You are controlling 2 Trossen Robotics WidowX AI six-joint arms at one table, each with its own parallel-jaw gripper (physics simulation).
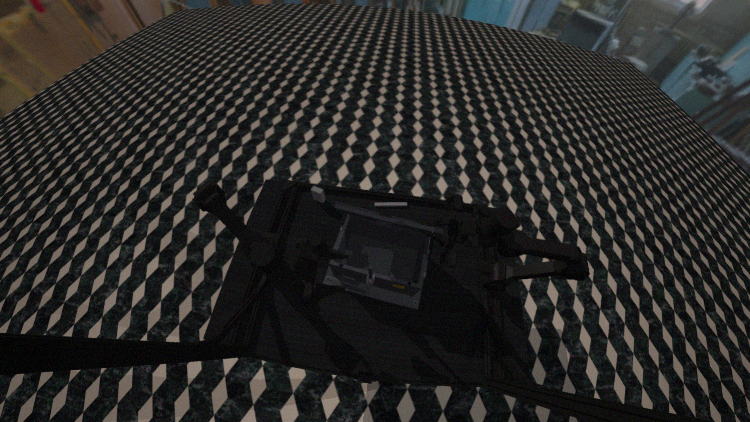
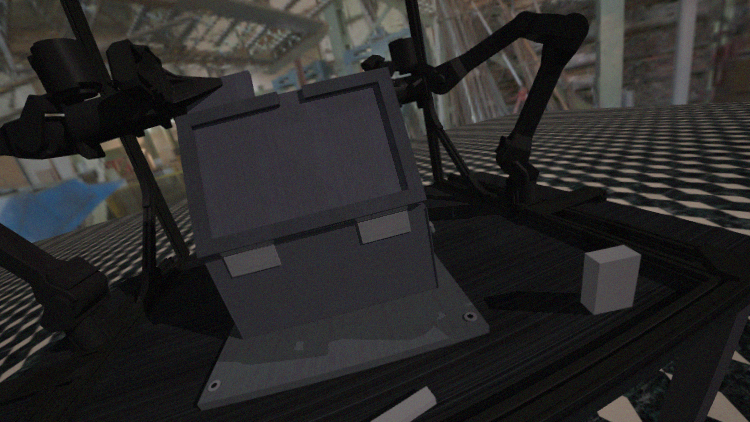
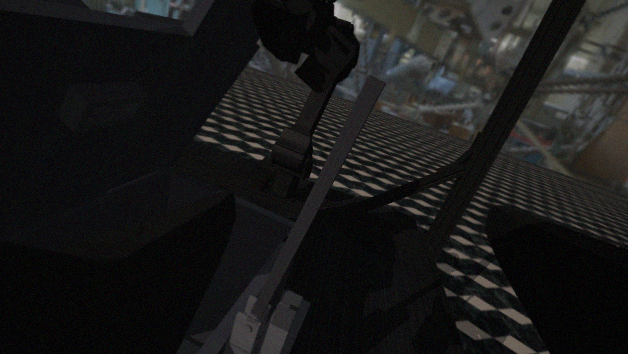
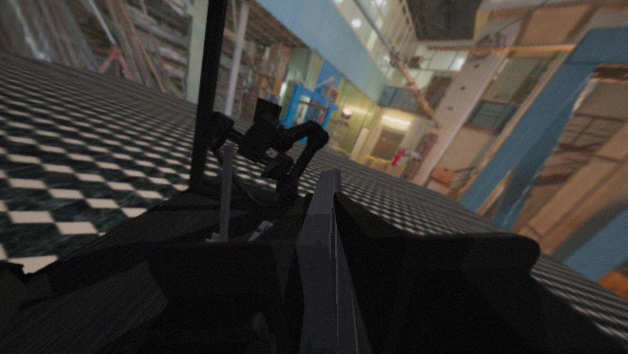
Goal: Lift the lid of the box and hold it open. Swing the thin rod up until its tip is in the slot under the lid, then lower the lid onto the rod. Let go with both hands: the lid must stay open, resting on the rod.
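Places are measured from the left arm's base along level axes (x ahead, y left, z up), in metres.
Pixels of known places: left gripper, fingertip midpoint: (image 1: 346,271) (image 3: 359,210) (image 4: 237,161); right gripper, fingertip midpoint: (image 1: 419,226) (image 2: 224,84) (image 4: 323,199); left arm's base, origin of the base link: (image 2: 521,200) (image 4: 282,207); right arm's base, origin of the base link: (image 1: 489,283) (image 2: 101,340) (image 3: 283,192).
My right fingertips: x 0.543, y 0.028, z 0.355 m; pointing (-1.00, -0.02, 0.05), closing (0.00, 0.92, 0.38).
For each thing: its top centre in the pictures, then the offset to it from my right fingertips. "spot": a spot on its surface instead. Level surfaces: height alone.
- lid's free edge, surface spot: (image 4: 323,218) spot: dz +0.010, dx +0.040, dy -0.007 m
- thin grey rod, middle of its top: (image 3: 355,70) (image 4: 237,148) dz -0.021, dx -0.110, dy -0.103 m
- dark mat, its level: dz -0.374 m
- pale bar, surface spot: (image 2: 411,403) spot: dz -0.364, dx -0.110, dy +0.290 m
The grey box (image 1: 379,261) (image 2: 331,272) stands on its base plate (image 2: 352,352) with the lid (image 2: 290,163) (image 1: 392,217) raised steeply. My right gripper (image 1: 453,229) (image 2: 187,90) (image 4: 323,199) is shut on the lid's free edge (image 4: 323,218) and holds it up. The thin grey rod (image 3: 326,179) (image 4: 226,189) is swung up from its hinge at the box front. My left gripper (image 1: 341,253) (image 2: 383,62) (image 4: 237,161) is open by the rod's upper end and grips nothing. I cannot tell whether the rod's tip sits in the slot under the lid.
The box sits on a dark mat (image 1: 423,335) over a checkered floor (image 1: 373,105). Small pale blocks (image 1: 317,193) (image 1: 390,204) lie at the mat's far edge, and a pale bar (image 2: 411,403) lies in front of the base plate. A black frame post (image 2: 420,96) rises behind the lid.
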